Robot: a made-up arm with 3 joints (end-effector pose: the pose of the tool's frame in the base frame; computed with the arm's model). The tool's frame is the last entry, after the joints. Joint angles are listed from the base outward.
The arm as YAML. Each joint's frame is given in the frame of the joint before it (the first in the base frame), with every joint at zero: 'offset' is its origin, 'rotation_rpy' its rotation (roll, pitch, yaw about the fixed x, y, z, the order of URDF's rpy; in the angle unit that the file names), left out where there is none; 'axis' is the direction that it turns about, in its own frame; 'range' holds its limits. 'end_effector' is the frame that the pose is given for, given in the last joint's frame.
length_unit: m
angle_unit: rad
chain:
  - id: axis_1
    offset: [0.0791, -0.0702, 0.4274]
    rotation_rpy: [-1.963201, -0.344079, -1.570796]
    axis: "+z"
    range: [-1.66, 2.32]
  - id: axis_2
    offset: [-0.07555, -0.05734, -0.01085]
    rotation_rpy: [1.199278, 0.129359, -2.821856]
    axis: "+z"
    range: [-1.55, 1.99]
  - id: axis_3
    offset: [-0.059, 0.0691, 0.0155]
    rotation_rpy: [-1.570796, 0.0, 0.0]
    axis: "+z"
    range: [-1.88, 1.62]
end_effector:
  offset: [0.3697, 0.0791, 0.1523]
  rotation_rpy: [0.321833, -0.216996, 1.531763]
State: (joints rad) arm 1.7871 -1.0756 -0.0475
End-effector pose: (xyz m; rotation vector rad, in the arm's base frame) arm -0.0013 -0.1385 0.8840 -0.4528 0.3821 -2.0267
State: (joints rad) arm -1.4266 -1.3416 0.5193
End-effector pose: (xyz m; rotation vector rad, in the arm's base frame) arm -0.2613 0.1996 0.2468 -2.0922 -1.5932 0.6002
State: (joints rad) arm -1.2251 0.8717 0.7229
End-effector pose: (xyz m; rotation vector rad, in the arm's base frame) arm 0.2905 0.2976 0.4426 1.8848 0.5082 2.1504
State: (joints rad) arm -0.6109 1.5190 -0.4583
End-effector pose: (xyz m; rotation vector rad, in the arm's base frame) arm 0.4259 -0.1464 0.3757 1.4585 -0.3193 1.0897
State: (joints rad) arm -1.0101 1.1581 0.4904
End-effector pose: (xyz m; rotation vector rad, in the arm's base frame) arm 0.3644 0.2029 0.5124 1.5882 0.1026 2.0966
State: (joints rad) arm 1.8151 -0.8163 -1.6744
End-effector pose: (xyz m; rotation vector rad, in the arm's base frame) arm 0.4676 0.0935 0.6339 1.7085 -0.1307 2.2094
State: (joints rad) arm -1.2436 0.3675 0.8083
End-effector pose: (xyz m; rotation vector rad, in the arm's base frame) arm 0.2269 0.3499 0.3523 -2.3975 -0.8197 -1.8040
